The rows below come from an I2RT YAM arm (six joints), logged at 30 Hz.
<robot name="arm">
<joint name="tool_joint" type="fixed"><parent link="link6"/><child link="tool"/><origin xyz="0 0 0" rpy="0 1.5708 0"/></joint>
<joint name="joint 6" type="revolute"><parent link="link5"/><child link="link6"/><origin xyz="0.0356 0 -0.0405"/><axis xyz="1 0 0"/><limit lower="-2.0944" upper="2.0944"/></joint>
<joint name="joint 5" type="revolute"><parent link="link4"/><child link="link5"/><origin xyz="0.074 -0.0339 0.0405"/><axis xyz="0 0 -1"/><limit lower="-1.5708" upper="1.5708"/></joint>
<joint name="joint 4" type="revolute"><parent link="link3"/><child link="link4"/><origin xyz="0.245 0.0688 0.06"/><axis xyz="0 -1 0"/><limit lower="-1.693" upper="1.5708"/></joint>
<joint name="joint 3" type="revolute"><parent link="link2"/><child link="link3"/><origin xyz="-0.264 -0.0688 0"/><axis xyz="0 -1 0"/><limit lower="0" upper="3.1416"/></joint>
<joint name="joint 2" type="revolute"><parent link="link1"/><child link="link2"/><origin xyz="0.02 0.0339 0.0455"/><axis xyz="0 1 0"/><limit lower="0" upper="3.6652"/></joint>
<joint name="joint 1" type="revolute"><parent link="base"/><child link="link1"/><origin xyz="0 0 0.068"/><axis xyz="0 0 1"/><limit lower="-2.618" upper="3.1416"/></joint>
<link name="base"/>
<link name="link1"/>
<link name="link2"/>
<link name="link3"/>
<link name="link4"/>
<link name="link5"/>
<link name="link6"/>
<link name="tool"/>
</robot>
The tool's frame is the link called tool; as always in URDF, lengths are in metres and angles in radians.
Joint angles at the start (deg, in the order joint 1, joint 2, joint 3, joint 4, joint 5, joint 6): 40.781 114.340 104.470 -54.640 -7.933 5.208
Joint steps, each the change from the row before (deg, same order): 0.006 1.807 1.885 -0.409 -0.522 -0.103; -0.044 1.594 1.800 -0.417 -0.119 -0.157; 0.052 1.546 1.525 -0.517 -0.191 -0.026; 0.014 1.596 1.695 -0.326 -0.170 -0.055; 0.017 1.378 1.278 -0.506 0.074 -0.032; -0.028 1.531 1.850 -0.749 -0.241 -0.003; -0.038 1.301 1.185 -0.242 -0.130 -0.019; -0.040 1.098 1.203 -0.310 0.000 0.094; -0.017 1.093 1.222 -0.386 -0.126 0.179; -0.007 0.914 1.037 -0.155 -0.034 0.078; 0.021 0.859 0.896 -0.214 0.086 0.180; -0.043 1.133 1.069 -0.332 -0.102 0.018; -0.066 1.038 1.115 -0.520 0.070 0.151; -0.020 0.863 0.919 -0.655 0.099 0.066; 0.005 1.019 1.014 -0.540 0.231 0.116; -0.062 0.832 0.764 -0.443 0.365 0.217
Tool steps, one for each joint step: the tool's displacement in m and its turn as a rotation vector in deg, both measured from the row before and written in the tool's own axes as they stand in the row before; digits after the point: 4 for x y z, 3 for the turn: -0.0048 0.0000 0.0061 -0.493 0.374 -0.061; -0.0045 -0.0006 0.0048 -0.082 0.211 -0.086; -0.0032 -0.0001 0.0058 -0.166 0.555 0.008; -0.0040 -0.0003 0.0055 -0.156 0.240 -0.033; -0.0023 -0.0006 0.0056 0.118 0.593 0.046; -0.0036 -0.0005 0.0045 -0.194 0.439 0.090; -0.0025 -0.0009 0.0054 -0.086 0.356 0.073; -0.0025 -0.0007 0.0038 0.032 0.194 0.163; -0.0023 -0.0005 0.0037 -0.097 0.261 0.236; -0.0022 -0.0003 0.0031 -0.028 0.033 0.090; -0.0017 -0.0003 0.0033 0.094 0.170 0.190; -0.0017 -0.0009 0.0047 -0.050 0.391 0.122; -0.0016 -0.0011 0.0038 0.134 0.416 0.284; -0.0008 -0.0007 0.0032 0.163 0.575 0.181; -0.0011 -0.0007 0.0042 0.281 0.514 0.198; -0.0008 -0.0013 0.0036 0.434 0.454 0.353
